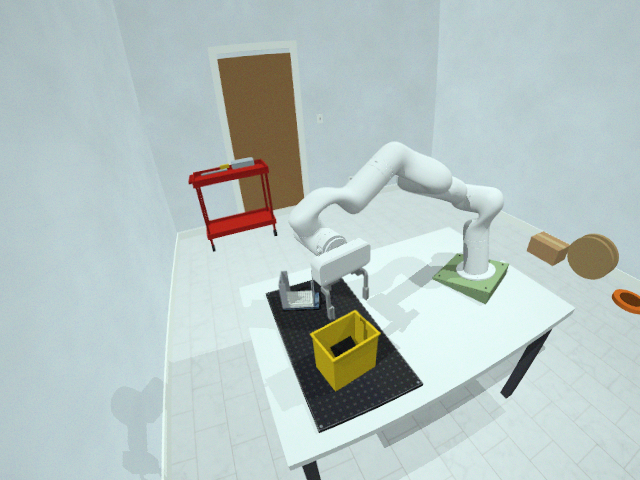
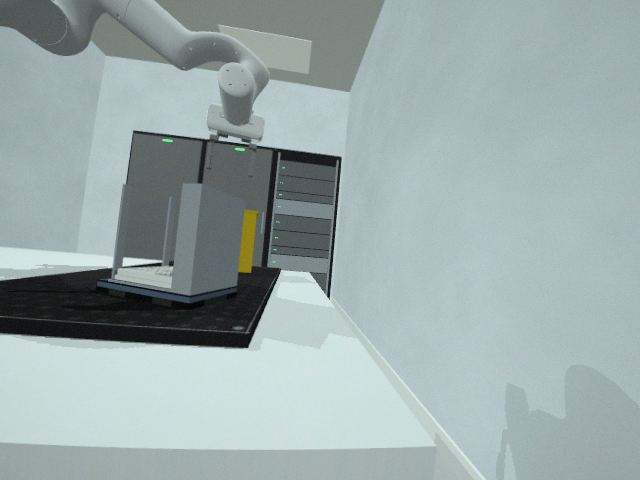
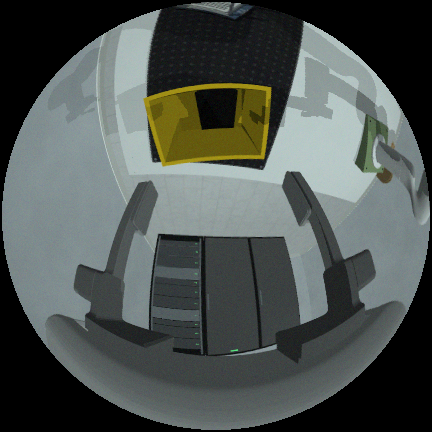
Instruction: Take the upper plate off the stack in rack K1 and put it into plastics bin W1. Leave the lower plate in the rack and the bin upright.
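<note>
The black upper plate (image 1: 343,346) (image 3: 216,109) lies inside the yellow bin W1 (image 1: 356,364) (image 2: 248,242) (image 3: 215,145), low down; its exact tilt is hard to tell. The bin stands upright. The pale lower plate (image 1: 303,298) (image 2: 142,277) lies in rack K1 (image 1: 283,291) (image 2: 214,242), which has a tall grey corner wall, thin posts and a blue base. My gripper (image 1: 348,304) (image 2: 230,171) (image 3: 220,200) is open and empty, pointing down, above the bin's height and clear of the bin and the rack.
Rack and bin stand on a black perforated board (image 1: 377,395) (image 2: 129,328) (image 3: 220,60) on the white table (image 1: 465,330). The arm's green base plate (image 1: 483,289) (image 3: 367,150) is at the table's far side. A red cart (image 1: 240,224) and dark cabinets (image 2: 165,165) (image 3: 227,295) stand away from the table.
</note>
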